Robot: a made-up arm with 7 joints.
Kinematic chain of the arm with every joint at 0, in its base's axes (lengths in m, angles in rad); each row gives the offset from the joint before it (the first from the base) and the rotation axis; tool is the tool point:
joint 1: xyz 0 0 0.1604 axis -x
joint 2: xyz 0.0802 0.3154 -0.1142 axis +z
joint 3: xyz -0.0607 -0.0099 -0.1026 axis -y
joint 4: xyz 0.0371 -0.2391 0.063 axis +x
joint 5: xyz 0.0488 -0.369 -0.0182 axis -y
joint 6: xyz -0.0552 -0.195 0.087 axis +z
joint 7: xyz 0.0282 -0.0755 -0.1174 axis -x
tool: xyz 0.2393 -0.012 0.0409
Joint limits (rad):
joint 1: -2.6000..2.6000
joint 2: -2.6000..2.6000
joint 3: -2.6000..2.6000
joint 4: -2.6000..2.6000
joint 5: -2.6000..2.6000
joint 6: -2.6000..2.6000
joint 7: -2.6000..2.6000
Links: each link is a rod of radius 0.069 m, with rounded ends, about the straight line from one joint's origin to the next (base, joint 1, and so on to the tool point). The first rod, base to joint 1, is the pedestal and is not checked.
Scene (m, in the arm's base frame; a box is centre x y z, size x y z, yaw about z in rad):
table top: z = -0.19
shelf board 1: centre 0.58 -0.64 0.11 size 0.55 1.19 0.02 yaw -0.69
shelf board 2: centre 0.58 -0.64 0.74 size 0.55 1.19 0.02 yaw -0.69
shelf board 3: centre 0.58 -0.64 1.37 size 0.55 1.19 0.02 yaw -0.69
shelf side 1: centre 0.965 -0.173 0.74 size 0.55 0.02 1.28 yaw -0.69
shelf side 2: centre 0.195 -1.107 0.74 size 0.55 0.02 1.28 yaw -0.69
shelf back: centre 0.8 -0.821 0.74 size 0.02 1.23 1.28 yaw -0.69
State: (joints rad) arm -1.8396 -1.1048 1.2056 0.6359 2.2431 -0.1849 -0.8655
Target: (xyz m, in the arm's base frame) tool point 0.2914 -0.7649 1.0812
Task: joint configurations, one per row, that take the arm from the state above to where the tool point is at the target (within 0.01 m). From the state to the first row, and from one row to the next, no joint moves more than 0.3 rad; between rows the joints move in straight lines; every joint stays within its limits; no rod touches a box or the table.
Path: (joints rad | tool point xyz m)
1: -1.9119 -1.3540 1.2069 0.4187 2.2148 -0.1370 -0.8702 | -0.8531 0.2242 0.3340
2: -1.9843 -1.6032 1.2081 0.2015 2.1864 -0.0892 -0.8750 | -0.8824 -0.0026 0.6862
3: -2.0566 -1.8524 1.2094 -0.0158 2.1581 -0.0413 -0.8797 | -0.7390 -0.2651 0.9836
4: -2.1289 -2.1016 1.2106 -0.2330 2.1297 0.0066 -0.8845 | -0.4532 -0.5132 1.1631
5: -2.2013 -2.3508 1.2119 -0.4502 2.1014 0.0545 -0.8892 | -0.0846 -0.6936 1.1936
6: -2.2736 -2.6000 1.2132 -0.6674 2.0731 0.1023 -0.8940 | 0.2914 -0.7649 1.0812

